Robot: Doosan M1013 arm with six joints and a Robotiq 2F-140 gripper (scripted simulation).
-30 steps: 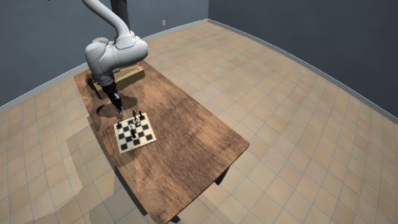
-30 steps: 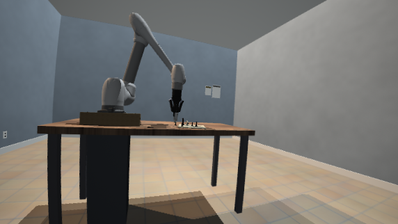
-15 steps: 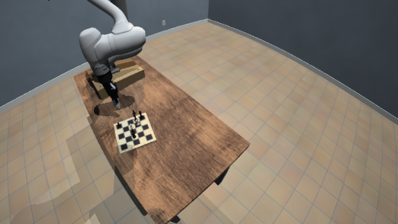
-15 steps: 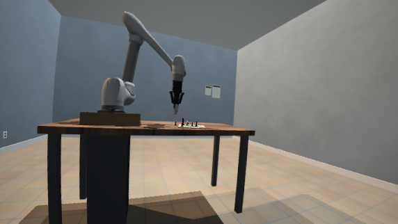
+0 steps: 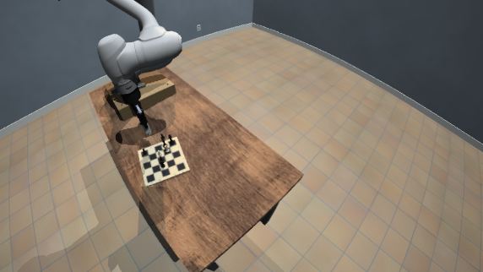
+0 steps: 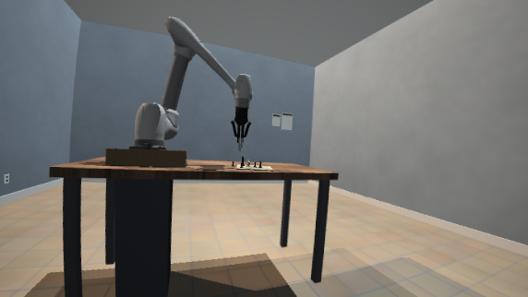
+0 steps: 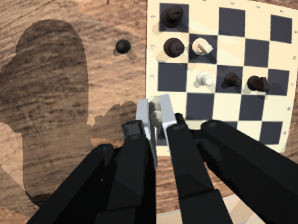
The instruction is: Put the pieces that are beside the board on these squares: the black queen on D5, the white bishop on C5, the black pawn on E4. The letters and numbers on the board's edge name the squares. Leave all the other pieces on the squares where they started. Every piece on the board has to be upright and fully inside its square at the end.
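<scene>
My gripper is now 13 cm above the white piece and 7 cm short of it. The rest, counted from my hand: chessboard (15 cm below, 10 cm ahead, 2 cm to the right); then white chess piece (13 cm below, 7 cm ahead, 4 cm to the left).
</scene>
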